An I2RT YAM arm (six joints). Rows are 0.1 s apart.
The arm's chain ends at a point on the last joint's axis. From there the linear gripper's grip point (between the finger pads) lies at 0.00 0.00 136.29 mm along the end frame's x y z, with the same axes.
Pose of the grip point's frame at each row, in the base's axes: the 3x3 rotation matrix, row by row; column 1 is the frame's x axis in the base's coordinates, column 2 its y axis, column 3 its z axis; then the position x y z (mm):
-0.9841, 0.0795, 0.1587; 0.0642, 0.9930, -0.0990; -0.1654, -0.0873, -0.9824; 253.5, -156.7, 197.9
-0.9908, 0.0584, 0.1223; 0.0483, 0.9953, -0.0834; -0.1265, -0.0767, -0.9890; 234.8, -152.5, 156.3
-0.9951, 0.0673, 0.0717; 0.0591, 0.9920, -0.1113; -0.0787, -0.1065, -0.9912; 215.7, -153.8, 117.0
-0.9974, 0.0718, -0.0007; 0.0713, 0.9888, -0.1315; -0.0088, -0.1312, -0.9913; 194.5, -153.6, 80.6
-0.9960, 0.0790, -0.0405; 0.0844, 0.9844, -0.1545; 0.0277, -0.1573, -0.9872; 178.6, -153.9, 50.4
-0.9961, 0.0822, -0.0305; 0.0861, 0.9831, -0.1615; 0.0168, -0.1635, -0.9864; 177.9, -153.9, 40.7
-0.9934, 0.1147, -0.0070; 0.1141, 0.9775, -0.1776; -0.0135, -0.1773, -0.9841; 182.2, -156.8, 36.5
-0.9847, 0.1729, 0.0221; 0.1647, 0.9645, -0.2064; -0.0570, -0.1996, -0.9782; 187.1, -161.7, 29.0
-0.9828, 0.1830, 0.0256; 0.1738, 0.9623, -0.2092; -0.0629, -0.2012, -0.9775; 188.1, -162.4, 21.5
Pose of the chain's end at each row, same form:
-0.9841, 0.0795, 0.1587; 0.0642, 0.9930, -0.0990; -0.1654, -0.0873, -0.9824; 231.9, -143.2, 331.8
-0.9908, 0.0584, 0.1223; 0.0483, 0.9953, -0.0834; -0.1265, -0.0767, -0.9890; 218.1, -141.1, 291.1
-0.9951, 0.0673, 0.0717; 0.0591, 0.9920, -0.1113; -0.0787, -0.1065, -0.9912; 205.9, -138.6, 252.1
-0.9974, 0.0718, -0.0007; 0.0713, 0.9888, -0.1315; -0.0088, -0.1312, -0.9913; 194.6, -135.7, 215.7
-0.9960, 0.0790, -0.0405; 0.0844, 0.9844, -0.1545; 0.0277, -0.1573, -0.9872; 184.1, -132.8, 184.9
-0.9961, 0.0822, -0.0305; 0.0861, 0.9831, -0.1615; 0.0168, -0.1635, -0.9864; 182.1, -131.9, 175.1
-0.9934, 0.1147, -0.0070; 0.1141, 0.9775, -0.1776; -0.0135, -0.1773, -0.9841; 183.2, -132.6, 170.6
-0.9847, 0.1729, 0.0221; 0.1647, 0.9645, -0.2064; -0.0570, -0.1996, -0.9782; 184.1, -133.6, 162.3
-0.9828, 0.1830, 0.0256; 0.1738, 0.9623, -0.2092; -0.0629, -0.2012, -0.9775; 184.6, -133.9, 154.7

